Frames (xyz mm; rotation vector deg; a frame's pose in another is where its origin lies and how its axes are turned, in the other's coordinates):
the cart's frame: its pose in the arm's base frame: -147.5 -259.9 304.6 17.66 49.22 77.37
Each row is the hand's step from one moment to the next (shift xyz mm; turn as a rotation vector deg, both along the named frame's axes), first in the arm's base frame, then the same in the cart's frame.
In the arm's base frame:
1: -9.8 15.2 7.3 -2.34 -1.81 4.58
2: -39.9 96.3 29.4 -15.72 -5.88 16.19
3: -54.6 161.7 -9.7 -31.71 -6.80 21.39
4: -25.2 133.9 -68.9 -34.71 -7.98 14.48
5: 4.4 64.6 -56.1 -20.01 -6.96 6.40
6: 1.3 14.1 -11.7 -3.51 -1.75 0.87
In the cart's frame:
1: 11.8 15.4 2.3 -3.29 4.25 0.94
2: 80.1 70.6 18.4 -10.98 20.50 -1.68
3: 155.5 71.1 0.0 -13.38 35.21 -9.52
4: 150.2 4.8 -26.8 -11.92 32.60 -16.53
5: 80.4 -24.5 -16.7 -8.37 16.97 -11.48
6: 17.3 -5.2 -3.1 -1.87 2.69 -2.33

